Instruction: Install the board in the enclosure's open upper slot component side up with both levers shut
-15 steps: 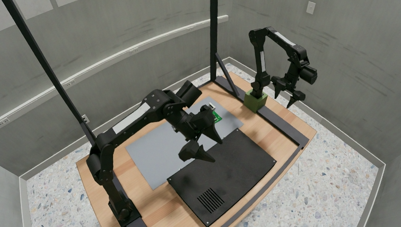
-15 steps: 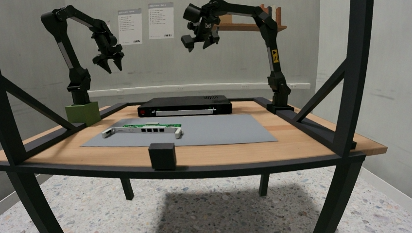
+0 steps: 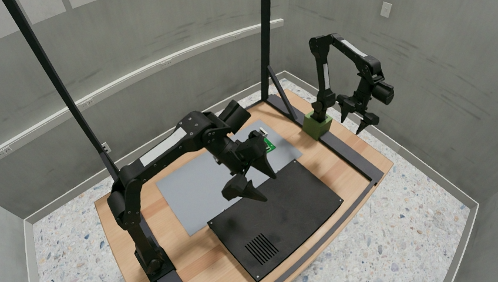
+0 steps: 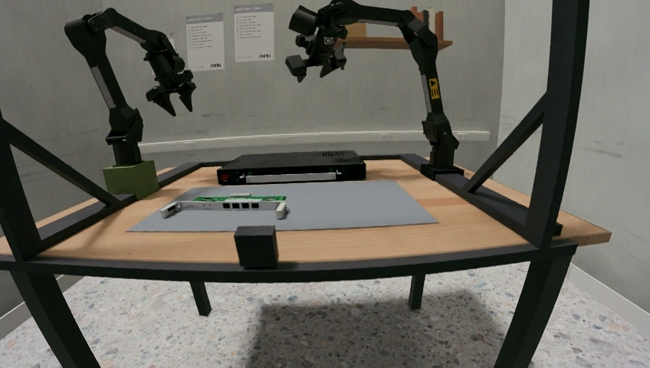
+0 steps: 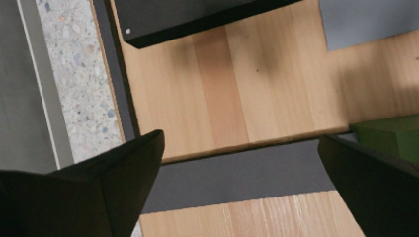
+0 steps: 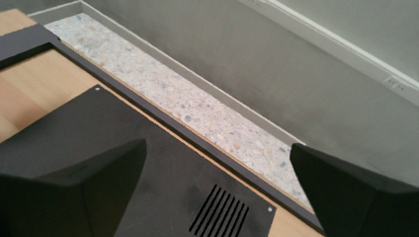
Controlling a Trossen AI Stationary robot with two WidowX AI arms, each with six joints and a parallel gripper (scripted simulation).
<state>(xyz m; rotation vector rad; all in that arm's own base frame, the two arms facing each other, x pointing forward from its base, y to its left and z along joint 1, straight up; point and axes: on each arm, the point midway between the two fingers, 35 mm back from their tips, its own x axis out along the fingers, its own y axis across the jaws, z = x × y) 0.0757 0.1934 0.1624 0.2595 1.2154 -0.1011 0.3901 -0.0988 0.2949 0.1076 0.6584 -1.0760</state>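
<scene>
Right now my left hand is 350 mm past the green board, 240 mm above it and 230 mm to the left of it. Round my left hand: grey mat (350 mm to the right, 320 mm behind, 260 mm below); then black enclosure (380 mm to the right, 220 mm below, 50 mm behind).
</scene>
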